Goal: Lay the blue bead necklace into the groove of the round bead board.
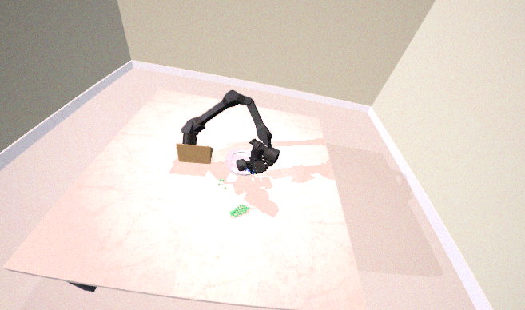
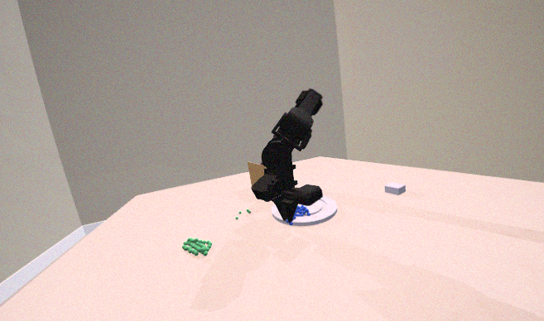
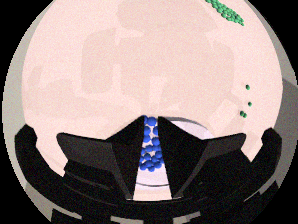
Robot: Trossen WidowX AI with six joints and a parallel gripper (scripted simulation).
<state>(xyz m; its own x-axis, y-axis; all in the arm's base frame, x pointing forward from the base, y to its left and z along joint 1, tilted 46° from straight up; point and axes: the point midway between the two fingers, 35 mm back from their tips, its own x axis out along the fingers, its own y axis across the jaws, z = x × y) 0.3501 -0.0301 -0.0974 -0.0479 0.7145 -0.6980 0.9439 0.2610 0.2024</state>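
My gripper tip is 6 cm past the round white bead board, 9 cm to the right of it and 1 cm above it. The rest, counted from my gripper tip: small grey block 5 cm ahead, 38 cm to the left.
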